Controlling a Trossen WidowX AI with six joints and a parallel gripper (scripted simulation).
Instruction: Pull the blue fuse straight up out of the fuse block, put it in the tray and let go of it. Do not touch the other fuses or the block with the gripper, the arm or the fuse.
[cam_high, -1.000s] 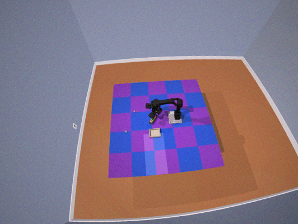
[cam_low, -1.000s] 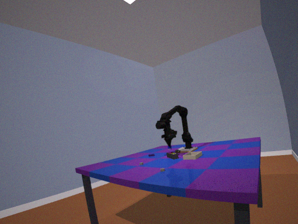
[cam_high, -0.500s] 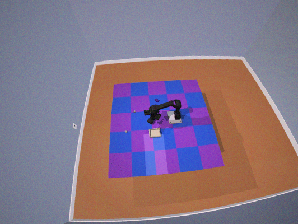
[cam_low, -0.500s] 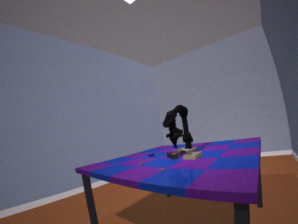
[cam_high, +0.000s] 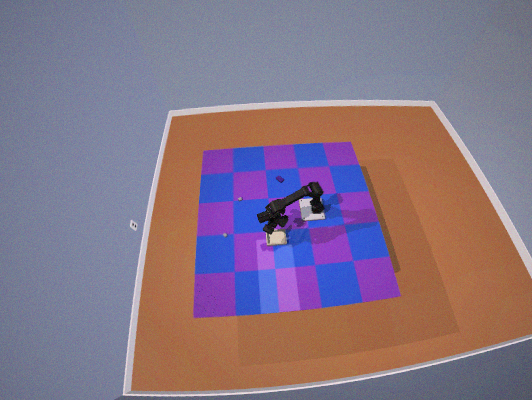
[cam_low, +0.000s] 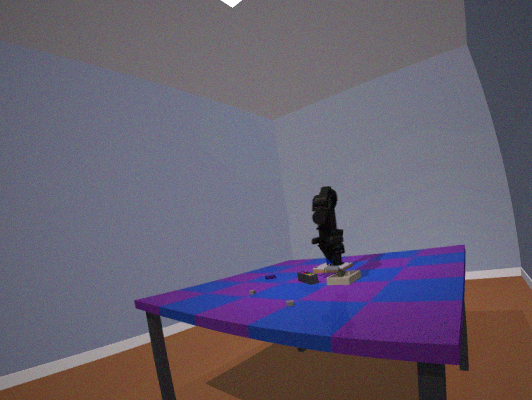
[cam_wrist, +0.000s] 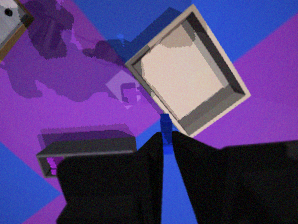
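Now: the beige tray 1 cm behind my gripper tip, 5 cm to the left of it and 9 cm below it. Also, from my gripper tip: blue fuse (1 cm below).
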